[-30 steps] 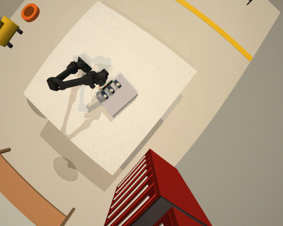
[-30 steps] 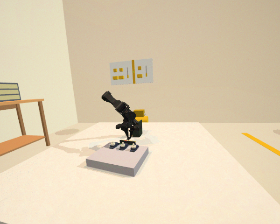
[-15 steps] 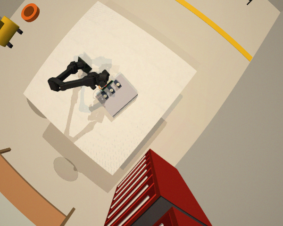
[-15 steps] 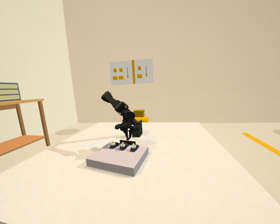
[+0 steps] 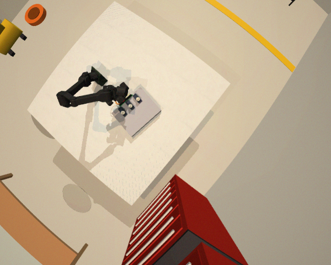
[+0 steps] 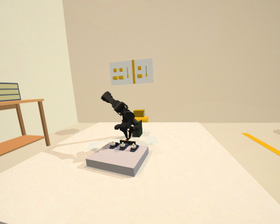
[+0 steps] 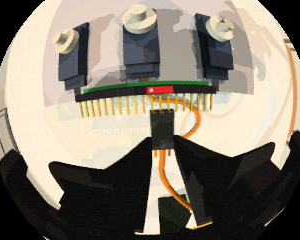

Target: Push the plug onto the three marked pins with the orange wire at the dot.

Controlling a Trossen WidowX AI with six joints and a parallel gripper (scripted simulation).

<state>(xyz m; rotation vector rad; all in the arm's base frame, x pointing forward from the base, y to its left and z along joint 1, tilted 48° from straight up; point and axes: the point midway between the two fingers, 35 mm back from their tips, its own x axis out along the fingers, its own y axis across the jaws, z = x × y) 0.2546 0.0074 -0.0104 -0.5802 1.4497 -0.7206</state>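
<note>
My gripper tip is now 40 mm short of the red band. Also, from my gripper tip: holder 200 mm ahead, 50 mm below.
</note>
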